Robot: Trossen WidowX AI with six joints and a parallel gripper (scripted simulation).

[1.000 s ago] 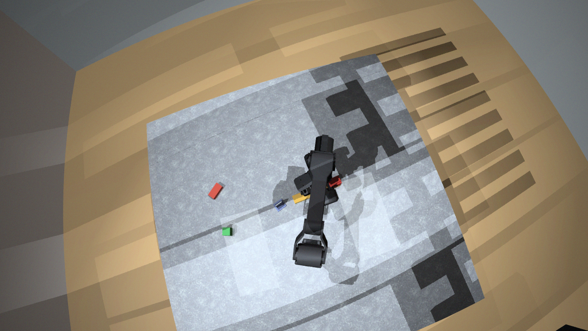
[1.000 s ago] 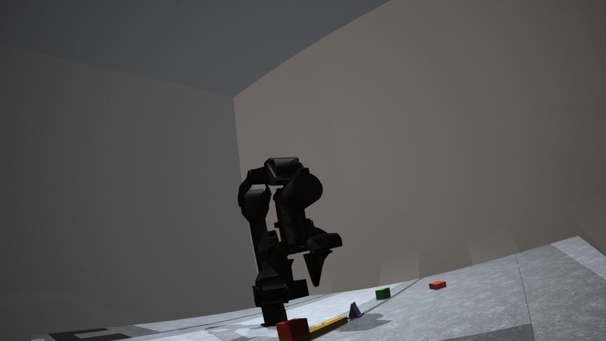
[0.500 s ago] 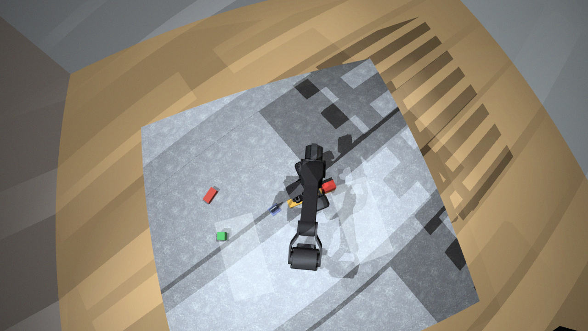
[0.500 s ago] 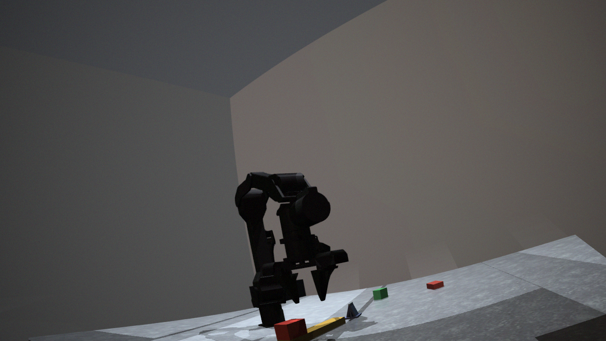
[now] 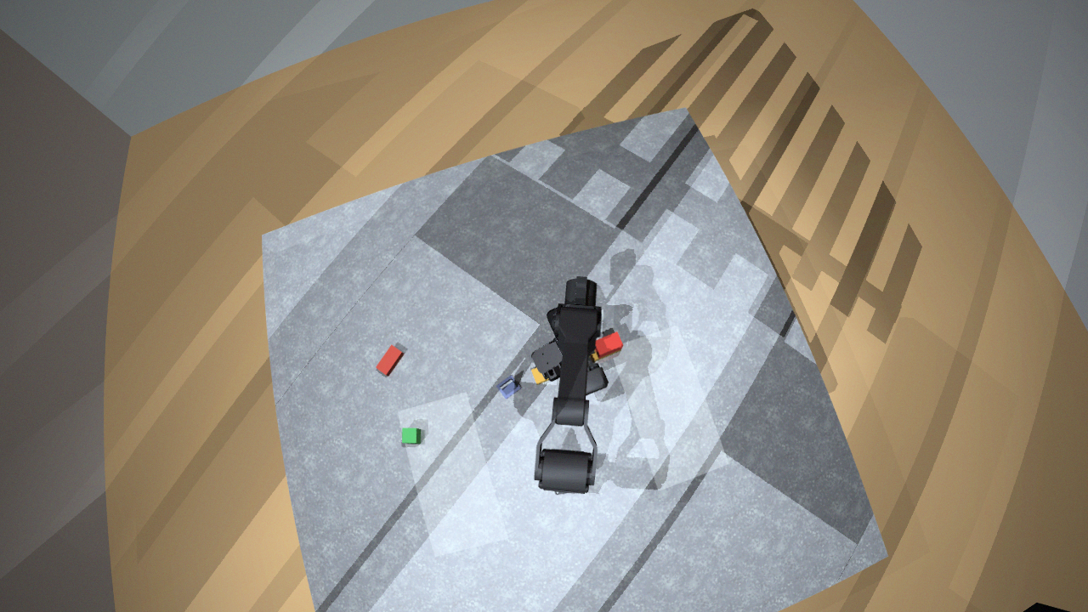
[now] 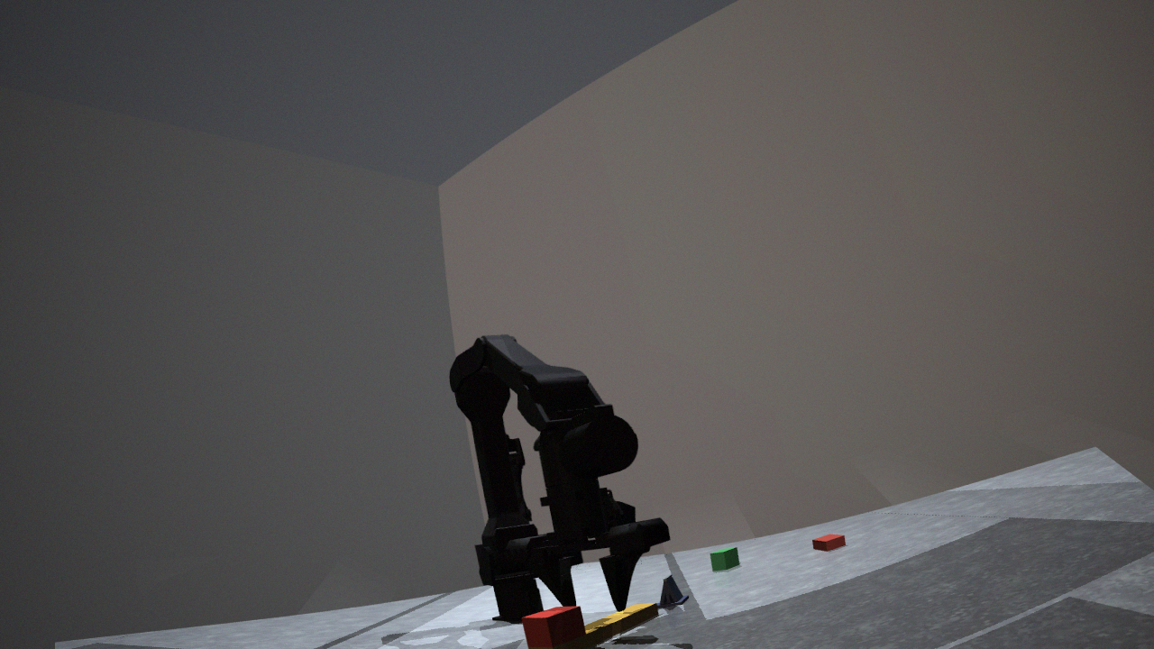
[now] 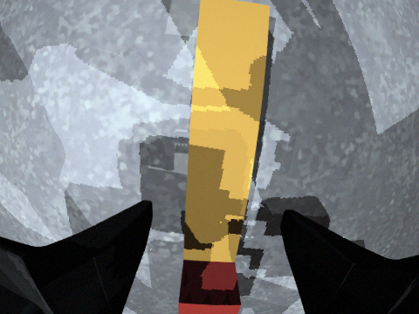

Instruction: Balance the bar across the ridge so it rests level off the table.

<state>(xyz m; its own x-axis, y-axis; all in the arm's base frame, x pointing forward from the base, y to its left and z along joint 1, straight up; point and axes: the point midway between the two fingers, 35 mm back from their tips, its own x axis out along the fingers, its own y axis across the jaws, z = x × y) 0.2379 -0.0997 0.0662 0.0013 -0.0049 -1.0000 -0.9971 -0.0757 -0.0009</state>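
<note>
My gripper tip is now 16 cm to the right of the dark blue ridge, 1 cm past it and 1 cm above it. The rest, counted from my gripper tip: red block 42 cm to the left, 13 cm ahead, 2 cm below; then green cube 40 cm to the left, 6 cm behind, 2 cm below.
</note>
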